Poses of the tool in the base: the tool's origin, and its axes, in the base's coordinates. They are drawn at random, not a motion.
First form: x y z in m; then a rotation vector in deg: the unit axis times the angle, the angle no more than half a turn.
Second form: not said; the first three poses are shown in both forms.
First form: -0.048 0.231 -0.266 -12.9 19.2 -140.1
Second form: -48 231 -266 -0.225 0.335 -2.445
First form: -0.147 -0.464 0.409 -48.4 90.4 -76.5
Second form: -147 -464 409 -0.845 1.578 -1.335
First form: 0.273 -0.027 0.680 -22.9 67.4 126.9
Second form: 273 -27 680 -0.400 1.176 2.215
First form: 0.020 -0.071 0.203 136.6 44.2 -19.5
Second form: 20 -71 203 2.384 0.771 -0.340
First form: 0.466 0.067 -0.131 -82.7 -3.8 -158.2
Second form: 466 67 -131 -1.443 -0.066 -2.761
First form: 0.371 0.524 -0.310 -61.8 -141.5 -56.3
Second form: 371 524 -310 -1.079 -2.470 -0.983
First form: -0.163 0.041 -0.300 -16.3 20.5 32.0
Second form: -163 41 -300 -0.284 0.358 0.559
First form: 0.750 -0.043 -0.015 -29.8 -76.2 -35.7
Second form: 750 -43 -15 -0.520 -1.330 -0.623
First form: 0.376 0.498 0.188 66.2 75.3 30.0
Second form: 376 498 188 1.155 1.314 0.524
